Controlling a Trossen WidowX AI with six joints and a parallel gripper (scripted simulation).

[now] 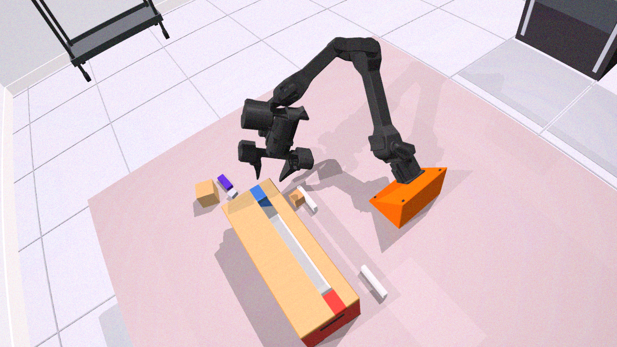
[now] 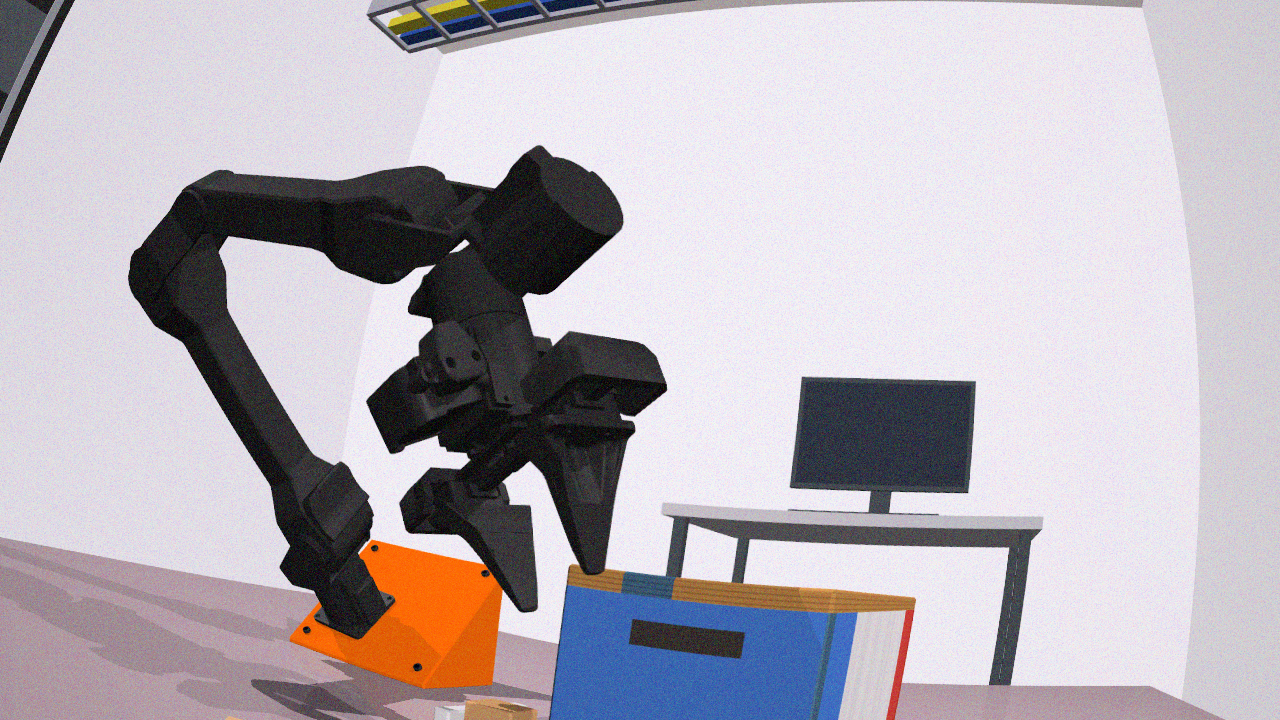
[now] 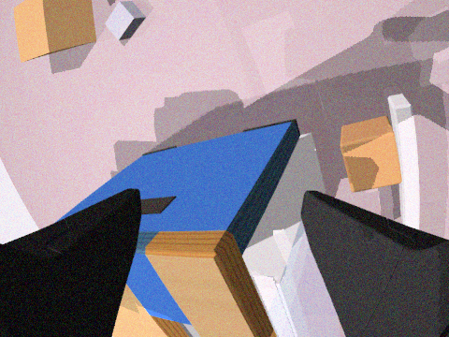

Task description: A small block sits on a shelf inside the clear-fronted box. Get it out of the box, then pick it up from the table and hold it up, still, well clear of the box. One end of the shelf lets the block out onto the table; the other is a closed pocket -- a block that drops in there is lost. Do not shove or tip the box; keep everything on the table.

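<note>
The tan block lies 100 mm below my gripper tip, 50 mm behind it and 30 mm to the left of it. From my gripper tip the other things lie so: long box (200 mm to the left, 50 mm below, 30 mm ahead); thin tan stick (190 mm to the right, 110 mm below, 60 mm behind).
</note>
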